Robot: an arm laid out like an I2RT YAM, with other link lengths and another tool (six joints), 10 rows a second.
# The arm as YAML. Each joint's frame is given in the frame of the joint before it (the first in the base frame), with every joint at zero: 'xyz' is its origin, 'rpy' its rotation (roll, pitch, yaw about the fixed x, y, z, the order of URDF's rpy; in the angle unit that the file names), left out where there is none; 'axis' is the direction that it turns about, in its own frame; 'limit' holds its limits. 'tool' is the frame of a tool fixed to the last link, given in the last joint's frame.
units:
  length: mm
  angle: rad
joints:
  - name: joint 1
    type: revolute
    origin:
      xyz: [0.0, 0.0, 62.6]
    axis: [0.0, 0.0, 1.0]
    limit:
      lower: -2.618
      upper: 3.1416
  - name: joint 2
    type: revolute
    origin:
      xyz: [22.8, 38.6, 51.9]
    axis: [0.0, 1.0, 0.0]
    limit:
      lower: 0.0
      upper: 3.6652
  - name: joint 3
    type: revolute
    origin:
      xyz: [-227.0, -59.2, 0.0]
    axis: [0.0, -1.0, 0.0]
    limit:
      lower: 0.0
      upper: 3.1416
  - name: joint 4
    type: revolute
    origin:
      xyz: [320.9, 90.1, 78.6]
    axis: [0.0, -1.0, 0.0]
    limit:
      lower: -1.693
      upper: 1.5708
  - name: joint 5
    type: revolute
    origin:
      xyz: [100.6, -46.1, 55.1]
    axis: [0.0, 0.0, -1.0]
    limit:
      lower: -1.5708
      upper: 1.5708
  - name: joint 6
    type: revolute
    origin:
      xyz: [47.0, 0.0, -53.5]
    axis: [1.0, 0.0, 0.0]
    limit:
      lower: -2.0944
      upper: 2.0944
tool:
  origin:
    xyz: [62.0, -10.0, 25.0]
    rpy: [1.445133, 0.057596, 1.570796]
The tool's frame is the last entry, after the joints.
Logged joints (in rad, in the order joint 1, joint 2, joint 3, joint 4, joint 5, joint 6), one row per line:
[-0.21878 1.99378 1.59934 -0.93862 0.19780 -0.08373]
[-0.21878 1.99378 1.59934 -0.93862 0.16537 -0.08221]
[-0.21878 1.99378 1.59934 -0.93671 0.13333 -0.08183]
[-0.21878 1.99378 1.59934 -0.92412 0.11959 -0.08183]
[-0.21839 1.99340 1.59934 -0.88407 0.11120 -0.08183]
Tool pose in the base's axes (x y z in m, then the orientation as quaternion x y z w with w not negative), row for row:
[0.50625 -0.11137 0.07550 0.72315 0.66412 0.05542 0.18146]
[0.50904 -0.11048 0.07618 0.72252 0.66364 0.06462 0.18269]
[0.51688 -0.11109 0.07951 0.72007 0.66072 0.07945 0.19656]
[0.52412 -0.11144 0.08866 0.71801 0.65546 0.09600 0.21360]
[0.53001 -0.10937 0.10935 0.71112 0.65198 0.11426 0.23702]
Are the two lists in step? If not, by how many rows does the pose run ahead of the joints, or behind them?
The pose runs 2 rows ahead of the joints: the pose in row i belongs to the joints in row i + 2.
